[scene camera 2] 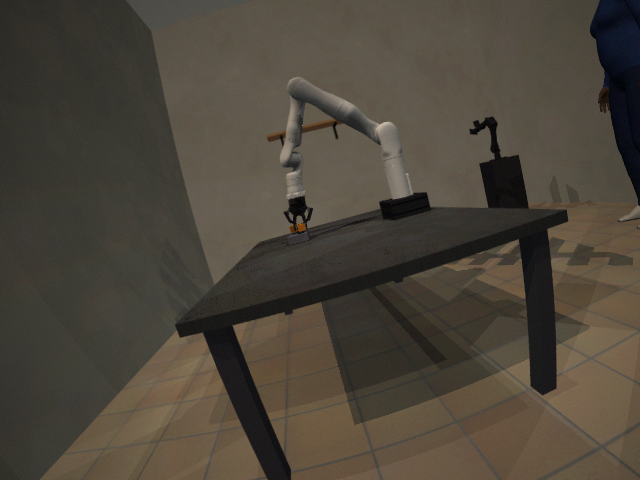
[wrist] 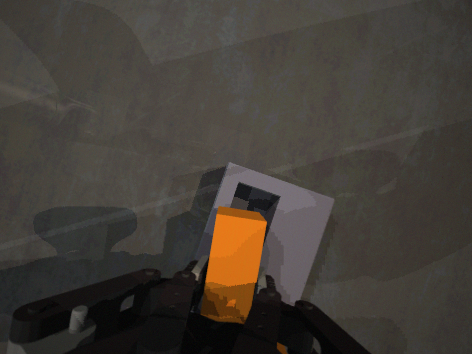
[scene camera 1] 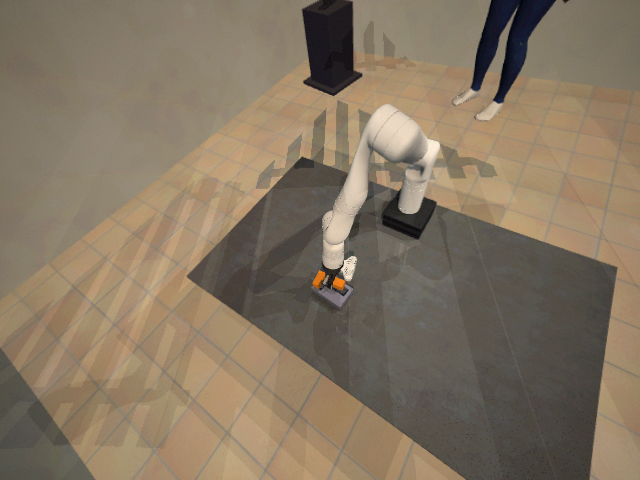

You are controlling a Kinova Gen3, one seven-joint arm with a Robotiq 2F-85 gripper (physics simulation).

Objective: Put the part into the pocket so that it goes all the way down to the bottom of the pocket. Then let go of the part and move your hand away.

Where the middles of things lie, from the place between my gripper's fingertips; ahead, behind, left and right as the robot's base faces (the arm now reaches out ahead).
Labels:
Right now my hand is 20 mm above the grey block with pocket (wrist: 296, 217), 10 mm to the right of it and 10 mm short of it. From my hand the other things lie so: orange L-shaped part (wrist: 238, 237) 20 mm above, 10 mm ahead.

